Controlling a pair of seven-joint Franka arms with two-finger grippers.
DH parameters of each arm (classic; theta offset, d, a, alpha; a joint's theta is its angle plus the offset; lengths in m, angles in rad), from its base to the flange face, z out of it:
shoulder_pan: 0 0.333 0 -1.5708
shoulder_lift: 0 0 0 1.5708
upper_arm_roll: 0 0.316 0.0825 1.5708
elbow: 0 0 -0.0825 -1.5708
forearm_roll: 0 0.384 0 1.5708
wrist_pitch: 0 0 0.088 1.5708
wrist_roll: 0 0.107 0 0
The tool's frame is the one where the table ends.
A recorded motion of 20 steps. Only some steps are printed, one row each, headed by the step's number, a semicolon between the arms.
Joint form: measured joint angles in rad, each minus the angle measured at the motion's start. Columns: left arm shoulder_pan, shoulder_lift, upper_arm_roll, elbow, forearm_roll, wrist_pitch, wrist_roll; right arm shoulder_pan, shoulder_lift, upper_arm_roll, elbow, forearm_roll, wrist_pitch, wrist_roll.
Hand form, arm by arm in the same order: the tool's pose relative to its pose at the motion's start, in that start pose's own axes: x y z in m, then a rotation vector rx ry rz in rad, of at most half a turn. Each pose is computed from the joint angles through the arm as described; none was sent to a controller.
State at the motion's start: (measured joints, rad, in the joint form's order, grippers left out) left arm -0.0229 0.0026 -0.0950 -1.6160 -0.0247 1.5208 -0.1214; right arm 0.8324 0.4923 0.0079 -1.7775 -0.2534 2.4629 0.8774
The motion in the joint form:
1: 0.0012 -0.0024 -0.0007 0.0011 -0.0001 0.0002 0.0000; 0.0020 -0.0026 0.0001 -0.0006 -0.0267 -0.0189 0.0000
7: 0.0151 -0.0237 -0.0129 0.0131 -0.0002 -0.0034 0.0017; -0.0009 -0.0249 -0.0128 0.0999 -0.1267 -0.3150 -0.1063
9: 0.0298 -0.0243 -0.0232 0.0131 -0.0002 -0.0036 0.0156; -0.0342 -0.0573 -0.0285 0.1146 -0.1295 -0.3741 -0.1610
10: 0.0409 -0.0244 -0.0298 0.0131 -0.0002 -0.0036 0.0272; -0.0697 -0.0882 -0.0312 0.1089 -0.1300 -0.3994 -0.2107
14: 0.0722 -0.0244 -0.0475 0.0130 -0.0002 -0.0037 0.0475; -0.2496 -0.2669 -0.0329 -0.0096 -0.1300 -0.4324 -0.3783
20: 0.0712 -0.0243 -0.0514 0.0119 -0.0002 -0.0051 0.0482; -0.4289 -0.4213 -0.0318 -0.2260 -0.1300 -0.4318 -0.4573
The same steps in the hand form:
1: -0.0007 -0.0002 -0.0018 -0.0004 0.0037 -0.0004; -0.0018 0.0005 0.0000 -0.0236 0.0025 -0.0223
7: -0.0080 -0.0010 -0.0180 -0.0018 0.0333 0.0002; 0.0214 0.0200 -0.0298 -0.2331 -0.0428 -0.1507
9: -0.0079 -0.0033 -0.0183 -0.0017 0.0338 0.0097; 0.0453 0.0496 -0.0487 -0.2676 -0.0523 -0.1464
10: -0.0077 -0.0057 -0.0184 -0.0018 0.0340 0.0168; 0.0599 0.0743 -0.0618 -0.2805 -0.0610 -0.1512
14: -0.0069 -0.0129 -0.0185 -0.0021 0.0340 0.0235; 0.0937 0.1990 -0.1135 -0.3064 -0.0869 -0.1233
20: -0.0073 -0.0102 -0.0177 -0.0014 0.0313 0.0291; 0.0672 0.3202 -0.1126 -0.3482 -0.1871 -0.0392

